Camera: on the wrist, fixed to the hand. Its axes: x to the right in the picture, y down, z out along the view.
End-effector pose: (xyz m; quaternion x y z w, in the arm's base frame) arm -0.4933 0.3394 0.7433 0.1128 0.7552 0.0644 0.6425
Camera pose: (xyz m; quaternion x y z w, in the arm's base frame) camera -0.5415 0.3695 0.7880 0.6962 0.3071 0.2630 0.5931
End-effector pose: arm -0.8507 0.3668 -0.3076 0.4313 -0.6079 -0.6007 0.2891
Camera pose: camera -0.7952 0.3607 -0.2617 -0.1739 -0.8969 -0.2379 0.3299
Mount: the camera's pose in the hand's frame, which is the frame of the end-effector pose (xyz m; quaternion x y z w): -0.0279 0.0357 -0.0563 0.2016 -0.2658 0.6219 0.7085
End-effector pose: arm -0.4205 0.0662 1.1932 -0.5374 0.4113 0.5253 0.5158
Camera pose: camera -0.4508 0.0032 1.2117 0.1187 0.5944 0.7529 0.2564
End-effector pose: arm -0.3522 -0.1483 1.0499 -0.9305 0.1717 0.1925 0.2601
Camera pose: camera -0.3762 -0.2019 1.0920 -0.4489 0.6700 0.5108 0.2978
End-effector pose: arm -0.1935 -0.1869 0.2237 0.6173 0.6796 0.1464 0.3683
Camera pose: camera -0.2067 -0.1920 0.2946 0.9732 0.0292 0.0317 0.2261
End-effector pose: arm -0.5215 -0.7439 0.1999 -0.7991 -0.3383 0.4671 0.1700
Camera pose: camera -0.4687 -0.7864 0.2250 0.6181 -0.3062 -0.7172 0.0989
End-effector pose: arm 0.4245 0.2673 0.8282 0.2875 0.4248 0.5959 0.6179
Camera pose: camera 0.3601 0.2359 0.8374 0.7508 0.0781 0.6444 0.1221
